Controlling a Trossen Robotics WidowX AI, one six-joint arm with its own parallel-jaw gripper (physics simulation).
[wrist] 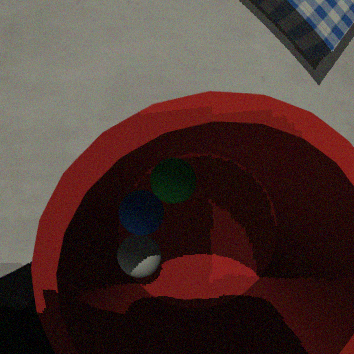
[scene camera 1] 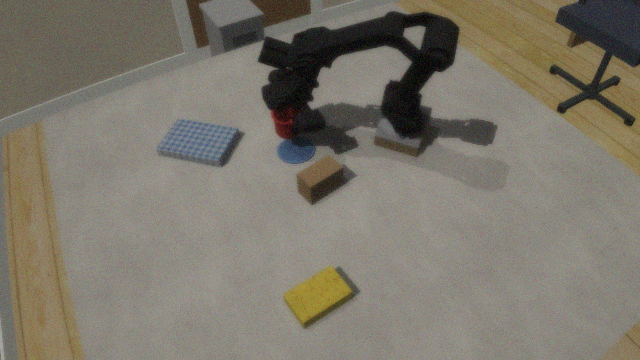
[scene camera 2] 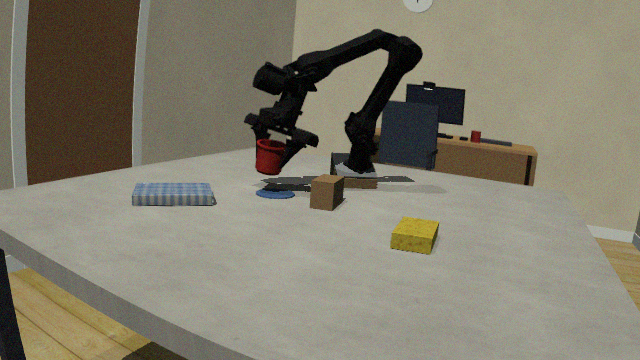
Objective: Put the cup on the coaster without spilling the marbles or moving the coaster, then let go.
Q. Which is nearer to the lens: the blue round coaster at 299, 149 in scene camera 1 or the brown block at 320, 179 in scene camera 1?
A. The brown block.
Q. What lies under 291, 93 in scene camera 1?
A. My gripper.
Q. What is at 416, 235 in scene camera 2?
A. A yellow sponge.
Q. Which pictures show the brown block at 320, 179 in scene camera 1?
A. Scene camera 1 and scene camera 2 only.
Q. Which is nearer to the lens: the brown block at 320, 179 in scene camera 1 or the yellow sponge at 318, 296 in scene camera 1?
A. The yellow sponge.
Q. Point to a red cup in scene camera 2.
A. At 269, 153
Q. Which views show the green marble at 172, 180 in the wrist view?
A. The wrist view only.
